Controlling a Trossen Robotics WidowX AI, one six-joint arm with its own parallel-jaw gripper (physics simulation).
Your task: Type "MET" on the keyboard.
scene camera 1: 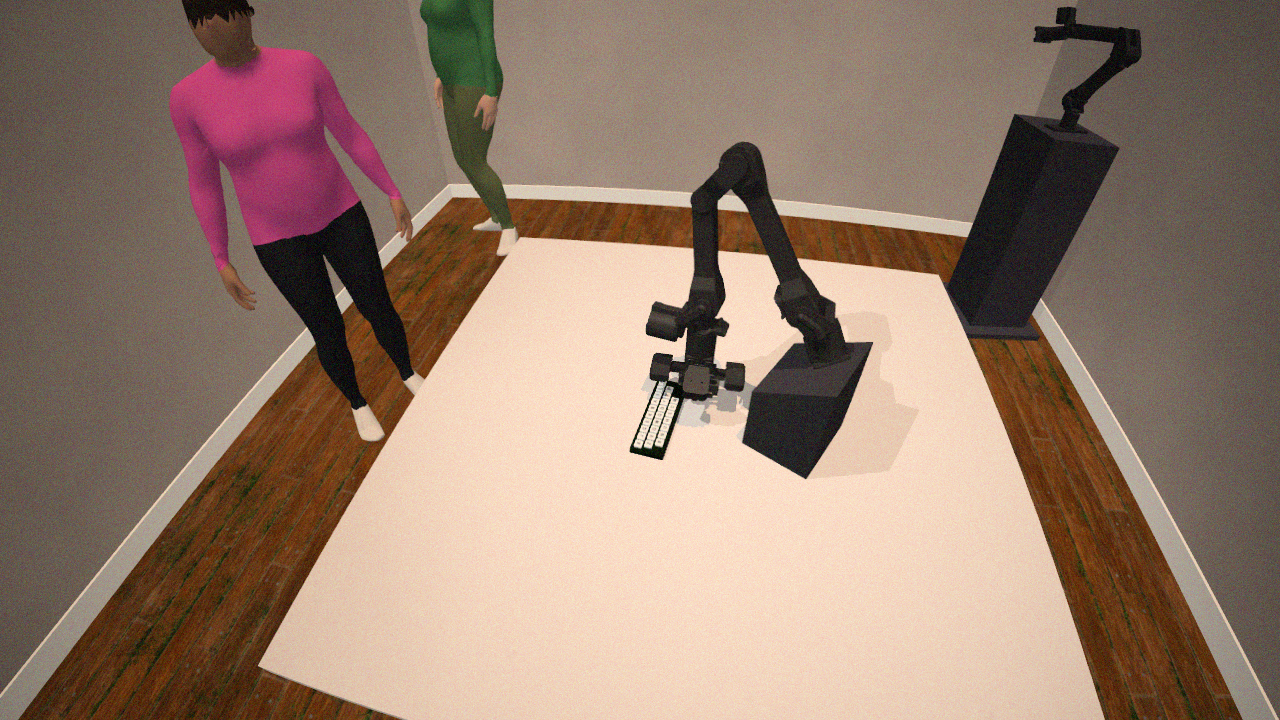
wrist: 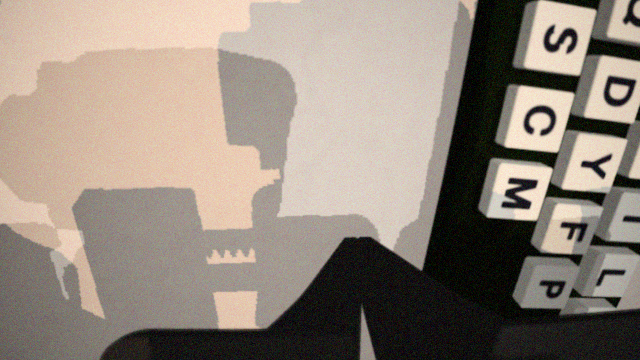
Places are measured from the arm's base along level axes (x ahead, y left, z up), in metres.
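Pixels of known places: gripper, fingertip midpoint: (scene camera 1: 694, 399) (wrist: 356, 250); arm's base at its link origin: (scene camera 1: 830, 356).
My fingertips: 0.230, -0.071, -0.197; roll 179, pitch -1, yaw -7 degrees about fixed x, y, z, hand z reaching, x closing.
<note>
Ahead of a thing's pixels: the offset from my fingertips to its top centre, as dx, dy, dz. Level surfaces: height alone.
The keyboard {+0.071, +0.055, +0.017} (scene camera 1: 656, 420) (wrist: 462, 200) has a dark base and white keys, and lies flat on the pale mat. In the wrist view the M key {+0.043, +0.019, +0.017} (wrist: 517, 192) is at the right, with the C key {+0.047, +0.037, +0.017} (wrist: 539, 120) above it and the F key {+0.058, +0.005, +0.017} (wrist: 570, 230) and P key {+0.054, -0.013, +0.017} (wrist: 547, 285) below it. The E key cannot be made out, and the T key does not show clearly. My gripper (wrist: 356, 250) is shut with nothing between its fingers. In the wrist view its tips are left of the keyboard's base, lower than the M key. In the scene view the arm's wrist hides them.
The pale mat {dz +0.000} (scene camera 1: 626, 573) lies on a wooden floor. My arm stands on a dark angular base (scene camera 1: 792, 411) right of the keyboard. A person in pink (scene camera 1: 277, 143) and one in green (scene camera 1: 465, 53) stand at the left and back. A second arm stands on a tall pedestal (scene camera 1: 1029, 223).
</note>
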